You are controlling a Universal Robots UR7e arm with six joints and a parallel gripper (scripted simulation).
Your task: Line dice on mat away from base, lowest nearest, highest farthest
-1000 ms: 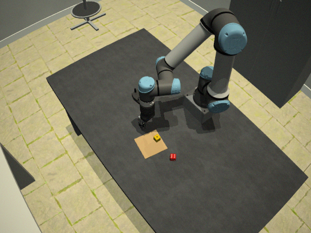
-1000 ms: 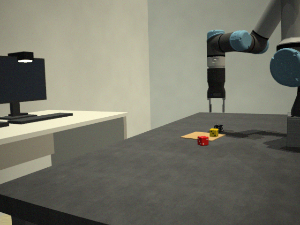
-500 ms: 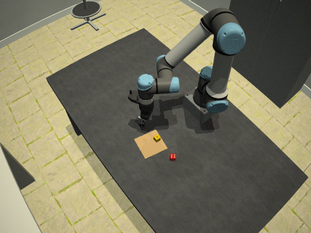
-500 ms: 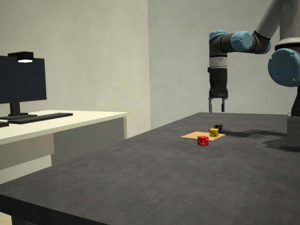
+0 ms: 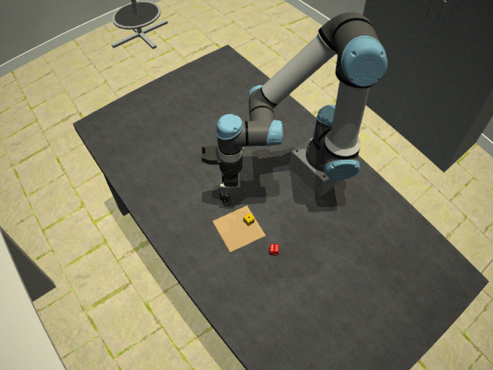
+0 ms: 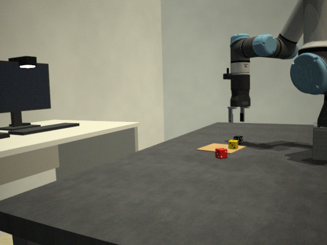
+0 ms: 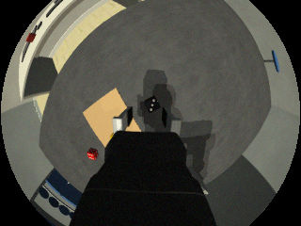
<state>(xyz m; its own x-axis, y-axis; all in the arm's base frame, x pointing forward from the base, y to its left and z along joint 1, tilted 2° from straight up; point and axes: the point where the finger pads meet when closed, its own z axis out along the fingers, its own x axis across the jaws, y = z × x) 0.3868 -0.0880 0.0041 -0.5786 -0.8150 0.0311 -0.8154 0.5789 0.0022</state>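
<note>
The black die lies 90 mm below my hand and 10 mm to the right of it. Round my hand: tan mat (120 mm to the left, 110 mm below, 20 mm ahead); yellow die (120 mm to the left, 90 mm below, 20 mm behind); red die (260 mm to the left, 90 mm below, 30 mm behind).
</note>
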